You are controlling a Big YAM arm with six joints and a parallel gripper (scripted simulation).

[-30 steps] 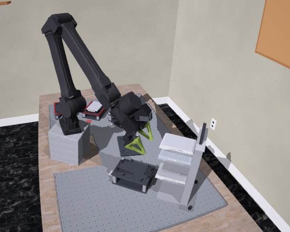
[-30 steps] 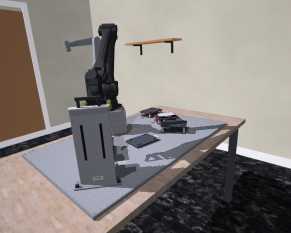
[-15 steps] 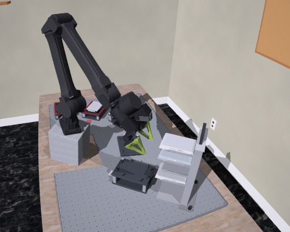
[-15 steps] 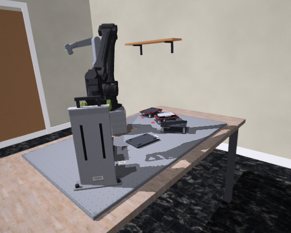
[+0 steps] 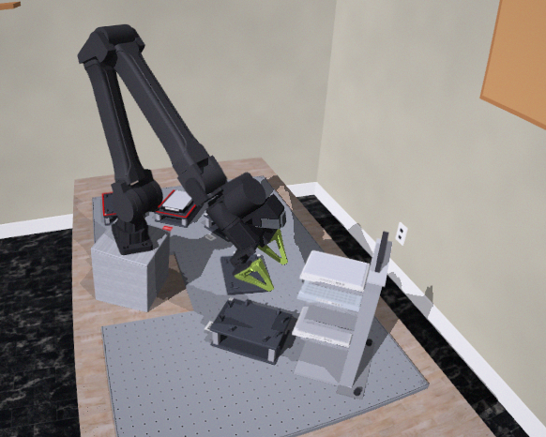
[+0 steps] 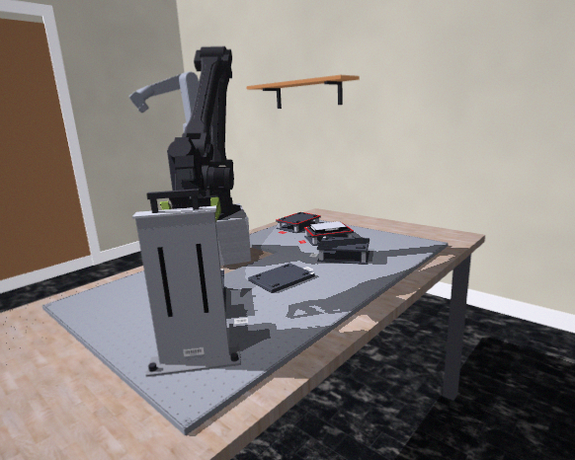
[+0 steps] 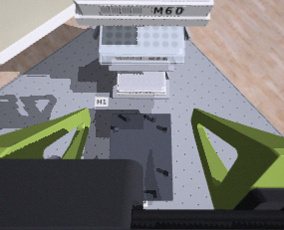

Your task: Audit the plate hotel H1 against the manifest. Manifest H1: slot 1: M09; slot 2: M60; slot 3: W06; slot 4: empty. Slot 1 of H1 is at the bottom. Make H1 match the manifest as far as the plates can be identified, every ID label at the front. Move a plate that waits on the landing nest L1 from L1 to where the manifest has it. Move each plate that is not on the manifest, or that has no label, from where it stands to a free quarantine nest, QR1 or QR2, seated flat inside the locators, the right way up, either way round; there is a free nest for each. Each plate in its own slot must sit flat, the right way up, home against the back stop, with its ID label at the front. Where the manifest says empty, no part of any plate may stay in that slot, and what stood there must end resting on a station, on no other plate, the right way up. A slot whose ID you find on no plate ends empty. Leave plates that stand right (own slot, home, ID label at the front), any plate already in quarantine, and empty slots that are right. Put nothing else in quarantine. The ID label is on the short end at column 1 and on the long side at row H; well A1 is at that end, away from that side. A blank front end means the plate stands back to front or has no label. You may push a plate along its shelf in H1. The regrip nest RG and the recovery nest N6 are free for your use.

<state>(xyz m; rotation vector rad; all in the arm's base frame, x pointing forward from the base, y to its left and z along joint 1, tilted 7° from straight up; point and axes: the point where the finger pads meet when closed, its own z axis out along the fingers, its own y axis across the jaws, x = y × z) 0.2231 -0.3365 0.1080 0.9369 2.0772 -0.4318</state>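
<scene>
My gripper is now 80 mm short of the clear plate, 90 mm to the left of it and 10 mm above it. Also, from my hand: hotel back panel: 130 mm ahead, 150 mm to the right, 70 mm below; h1 tag: 120 mm ahead, 10 mm to the left, 220 mm below.
</scene>
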